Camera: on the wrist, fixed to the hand. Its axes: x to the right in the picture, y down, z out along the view.
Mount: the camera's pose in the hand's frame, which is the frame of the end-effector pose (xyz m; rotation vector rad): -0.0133 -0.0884 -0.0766 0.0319 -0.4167 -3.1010
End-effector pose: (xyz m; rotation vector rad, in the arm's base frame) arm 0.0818 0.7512 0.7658 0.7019 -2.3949 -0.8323
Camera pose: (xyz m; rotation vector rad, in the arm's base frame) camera 0.1644 0.6679 0.7552 -2.0946 -0.5348 0.6955
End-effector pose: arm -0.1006 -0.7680 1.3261 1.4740 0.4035 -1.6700
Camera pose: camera -0.1185 -0.6562 1.2938 0.5484 -1.1883 1.1513
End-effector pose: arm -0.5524 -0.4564 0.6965 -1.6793 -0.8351 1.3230
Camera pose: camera -0.4818 -0.4442 0.7899 0.9703 -1.7338 -0.7579
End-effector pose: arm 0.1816 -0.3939 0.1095 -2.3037 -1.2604 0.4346
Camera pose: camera 0.1501 -0.3836 0.2225 1.3966 -2.5513 -0.3473
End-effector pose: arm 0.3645 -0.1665 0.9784 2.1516 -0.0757 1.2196
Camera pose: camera 0.3310 -0.0574 0.9497 0.2450 1.9155 -1.0643
